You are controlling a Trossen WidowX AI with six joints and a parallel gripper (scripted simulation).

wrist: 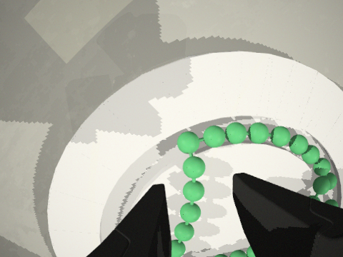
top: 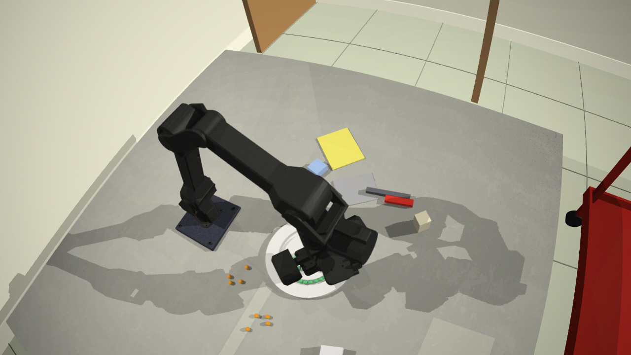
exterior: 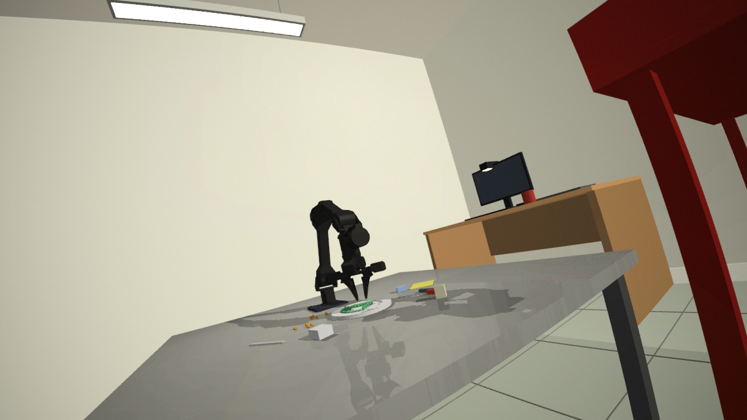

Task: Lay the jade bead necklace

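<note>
Right now my gripper tip is 60 mm past the inner disc, 10 mm to the right of it and 30 mm above it. Also, from my gripper tip: grey sheet: 70 mm behind, 210 mm to the left, 40 mm below; then cream cube: 110 mm ahead, 210 mm to the left, 20 mm below; then bead board: 60 mm behind, 10 mm to the left, 40 mm below.
</note>
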